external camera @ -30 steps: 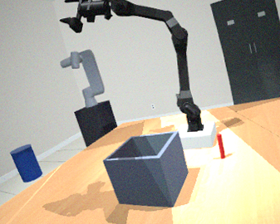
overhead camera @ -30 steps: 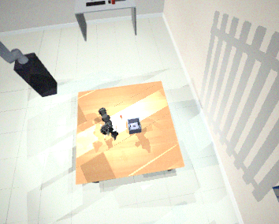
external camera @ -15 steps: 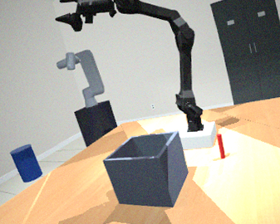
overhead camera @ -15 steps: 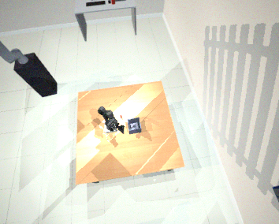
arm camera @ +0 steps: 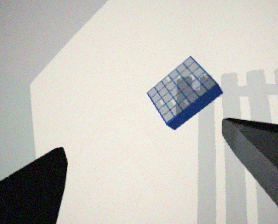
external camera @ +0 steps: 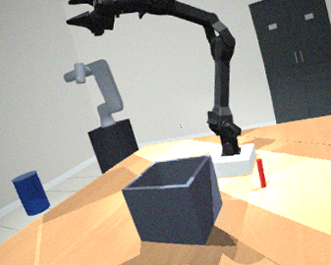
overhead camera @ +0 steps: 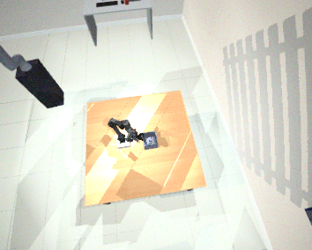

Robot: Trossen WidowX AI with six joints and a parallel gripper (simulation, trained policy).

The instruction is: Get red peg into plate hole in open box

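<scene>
My gripper tip is now 57 cm above the red peg, 40 cm to the right of it and 4 cm past it. The rest, counted from my gripper tip: plate 56 cm below, 21 cm to the left, 10 cm ahead.
</scene>
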